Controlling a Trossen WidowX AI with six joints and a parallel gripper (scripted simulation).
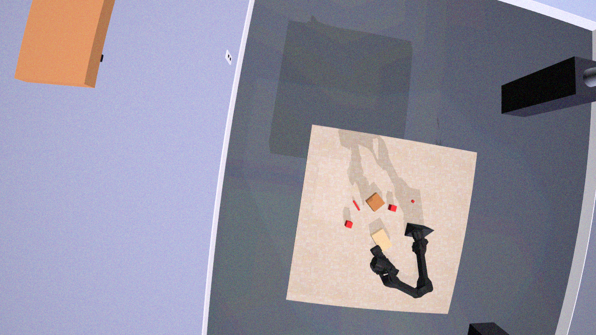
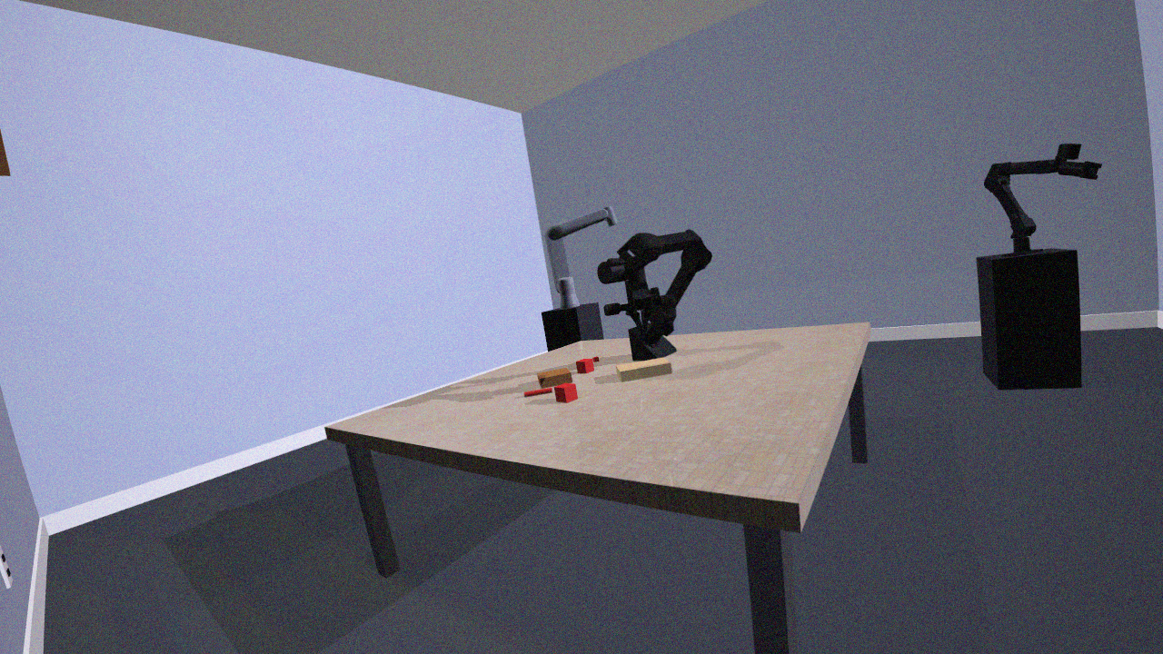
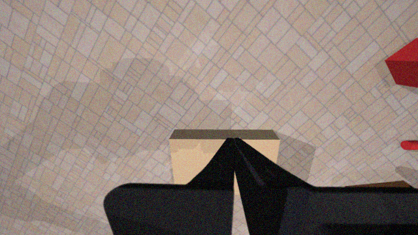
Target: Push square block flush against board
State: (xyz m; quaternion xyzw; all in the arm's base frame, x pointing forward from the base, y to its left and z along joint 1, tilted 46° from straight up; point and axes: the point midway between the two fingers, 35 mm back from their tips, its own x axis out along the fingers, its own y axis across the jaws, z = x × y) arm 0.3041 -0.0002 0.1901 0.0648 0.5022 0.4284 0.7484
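The square block is 1 cm behind my gripper tip, 33 cm to the right of it and 11 cm below it. The rest, counted from my gripper tip: board 8 cm behind, 6 cm to the right, 11 cm below; thin red stick 13 cm ahead, 29 cm to the right, 12 cm below; tiny red piece 30 cm behind, 35 cm to the right, 12 cm below.
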